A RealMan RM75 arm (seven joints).
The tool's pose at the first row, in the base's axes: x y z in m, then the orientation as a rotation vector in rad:
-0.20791, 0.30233, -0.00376, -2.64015, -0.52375, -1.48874
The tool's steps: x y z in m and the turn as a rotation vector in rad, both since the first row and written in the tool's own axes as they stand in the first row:
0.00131, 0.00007, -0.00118, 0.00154, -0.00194, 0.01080
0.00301, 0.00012, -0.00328, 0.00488, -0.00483, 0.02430
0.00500, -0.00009, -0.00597, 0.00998, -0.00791, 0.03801
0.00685, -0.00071, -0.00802, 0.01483, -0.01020, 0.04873
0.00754, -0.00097, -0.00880, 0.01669, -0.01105, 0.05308
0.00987, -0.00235, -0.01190, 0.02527, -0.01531, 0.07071
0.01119, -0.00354, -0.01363, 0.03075, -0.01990, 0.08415
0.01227, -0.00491, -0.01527, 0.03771, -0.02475, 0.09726
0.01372, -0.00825, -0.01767, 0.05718, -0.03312, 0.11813
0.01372, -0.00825, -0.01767, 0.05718, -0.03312, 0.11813
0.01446, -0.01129, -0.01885, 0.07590, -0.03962, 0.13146
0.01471, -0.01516, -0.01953, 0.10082, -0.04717, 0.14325
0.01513, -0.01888, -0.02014, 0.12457, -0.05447, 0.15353
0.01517, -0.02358, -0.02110, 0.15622, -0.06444, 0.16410
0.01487, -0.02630, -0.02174, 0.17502, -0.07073, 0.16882
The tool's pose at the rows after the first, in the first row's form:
-0.20823, 0.30234, -0.00203, -2.63924, -0.50975, -1.48236
-0.20913, 0.30228, 0.00052, -2.63735, -0.49321, -1.47287
-0.21046, 0.30240, 0.00360, -2.63418, -0.47753, -1.46193
-0.21146, 0.30301, 0.00617, -2.63087, -0.46585, -1.45297
-0.21186, 0.30326, 0.00714, -2.62952, -0.46105, -1.44950
-0.21374, 0.30448, 0.01059, -2.62388, -0.44238, -1.43378
-0.21491, 0.30556, 0.01249, -2.62139, -0.42768, -1.42082
-0.21619, 0.30676, 0.01412, -2.61796, -0.41442, -1.40672
-0.21855, 0.30975, 0.01625, -2.60656, -0.39867, -1.37830
-0.21855, 0.30975, 0.01625, -2.60656, -0.39867, -1.37830
-0.22014, 0.31254, 0.01717, -2.59538, -0.39260, -1.35495
-0.22184, 0.31609, 0.01732, -2.58055, -0.39241, -1.32709
-0.22334, 0.31956, 0.01759, -2.56649, -0.39344, -1.30085
-0.22563, 0.32378, 0.01763, -2.54831, -0.39879, -1.26672
-0.22718, 0.32611, 0.01742, -2.53795, -0.40392, -1.24655

